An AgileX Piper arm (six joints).
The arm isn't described. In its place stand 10 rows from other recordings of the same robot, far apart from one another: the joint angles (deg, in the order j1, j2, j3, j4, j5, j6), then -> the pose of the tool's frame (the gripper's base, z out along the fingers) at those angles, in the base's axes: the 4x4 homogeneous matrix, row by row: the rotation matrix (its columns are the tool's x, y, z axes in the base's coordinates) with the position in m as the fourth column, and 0 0 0 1 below.
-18.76, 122.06, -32.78, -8.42, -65.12, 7.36 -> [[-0.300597, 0.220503, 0.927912, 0.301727], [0.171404, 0.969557, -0.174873, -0.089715], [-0.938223, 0.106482, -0.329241, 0.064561], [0, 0, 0, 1]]
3.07, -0.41, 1.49, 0.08, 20.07, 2.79 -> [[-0.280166, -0.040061, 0.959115, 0.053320], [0.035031, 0.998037, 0.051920, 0.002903], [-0.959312, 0.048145, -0.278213, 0.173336], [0, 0, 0, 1]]
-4.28, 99.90, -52.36, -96.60, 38.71, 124.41 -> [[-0.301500, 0.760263, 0.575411, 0.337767], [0.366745, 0.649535, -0.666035, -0.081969], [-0.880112, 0.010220, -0.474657, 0.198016], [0, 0, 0, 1]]
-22.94, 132.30, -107.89, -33.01, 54.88, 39.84 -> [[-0.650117, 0.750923, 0.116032, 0.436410], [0.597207, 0.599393, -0.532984, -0.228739], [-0.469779, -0.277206, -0.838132, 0.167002], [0, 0, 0, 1]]
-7.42, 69.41, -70.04, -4.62, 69.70, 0.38 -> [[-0.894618, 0.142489, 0.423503, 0.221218], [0.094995, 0.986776, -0.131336, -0.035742], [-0.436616, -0.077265, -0.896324, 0.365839], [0, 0, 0, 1]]
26.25, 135.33, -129.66, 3.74, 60.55, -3.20 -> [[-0.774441, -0.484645, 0.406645, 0.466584], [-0.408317, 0.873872, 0.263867, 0.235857], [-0.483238, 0.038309, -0.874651, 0.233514], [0, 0, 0, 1]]
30.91, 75.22, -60.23, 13.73, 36.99, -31.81 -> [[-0.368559, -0.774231, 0.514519, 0.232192], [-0.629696, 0.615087, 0.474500, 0.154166], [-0.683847, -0.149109, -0.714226, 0.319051], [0, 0, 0, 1]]
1.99, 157.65, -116.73, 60.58, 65.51, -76.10 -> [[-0.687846, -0.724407, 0.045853, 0.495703], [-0.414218, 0.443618, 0.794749, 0.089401], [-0.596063, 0.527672, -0.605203, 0.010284], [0, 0, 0, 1]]
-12.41, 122.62, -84.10, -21.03, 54.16, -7.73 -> [[-0.991816, -0.127530, 0.006079, 0.397008], [-0.123494, 0.946163, -0.299207, -0.114467], [0.032406, -0.297509, -0.954169, 0.133054], [0, 0, 0, 1]]
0.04, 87.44, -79.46, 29.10, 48.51, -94.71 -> [[0.039297, -0.777811, 0.627269, 0.334600], [-0.897250, 0.248813, 0.364738, 0.033385], [-0.439770, -0.577150, -0.688113, 0.353129], [0, 0, 0, 1]]
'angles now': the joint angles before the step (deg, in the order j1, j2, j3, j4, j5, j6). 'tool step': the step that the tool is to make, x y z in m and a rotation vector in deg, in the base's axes. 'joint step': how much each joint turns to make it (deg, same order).
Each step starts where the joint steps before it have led.
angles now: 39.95 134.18 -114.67 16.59 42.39 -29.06
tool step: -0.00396 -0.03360 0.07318 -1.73 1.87 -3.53
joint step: -2.54 -7.60 -3.19 -3.86 12.66 5.77
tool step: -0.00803 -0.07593 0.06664 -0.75 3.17 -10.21
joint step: -6.97 -11.58 4.06 -1.95 9.69 6.15
